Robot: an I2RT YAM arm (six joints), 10 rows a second.
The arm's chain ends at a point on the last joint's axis. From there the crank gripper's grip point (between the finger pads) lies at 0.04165 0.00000 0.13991 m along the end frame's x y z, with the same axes.
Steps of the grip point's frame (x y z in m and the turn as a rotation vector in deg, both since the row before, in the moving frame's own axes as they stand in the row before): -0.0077, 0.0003, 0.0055, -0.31, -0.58, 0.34; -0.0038, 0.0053, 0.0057, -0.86, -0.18, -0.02; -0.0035, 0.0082, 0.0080, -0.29, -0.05, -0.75; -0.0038, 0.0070, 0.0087, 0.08, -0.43, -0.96; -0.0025, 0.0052, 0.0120, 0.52, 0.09, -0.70; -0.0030, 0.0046, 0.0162, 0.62, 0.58, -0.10; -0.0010, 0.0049, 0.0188, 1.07, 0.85, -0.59; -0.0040, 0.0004, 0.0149, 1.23, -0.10, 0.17
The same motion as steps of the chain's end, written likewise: -0.0063, -0.0007, 0.0051, -0.31, -0.58, 0.34; -0.0034, 0.0032, 0.0056, -0.86, -0.18, -0.02; -0.0034, 0.0080, 0.0080, -0.29, -0.05, -0.75; -0.0027, 0.0079, 0.0084, 0.08, -0.43, -0.96; -0.0027, 0.0070, 0.0121, 0.52, 0.09, -0.70; -0.0044, 0.0062, 0.0166, 0.62, 0.58, -0.10; -0.0031, 0.0079, 0.0195, 1.07, 0.85, -0.59; -0.0038, 0.0033, 0.0149, 1.23, -0.10, 0.17
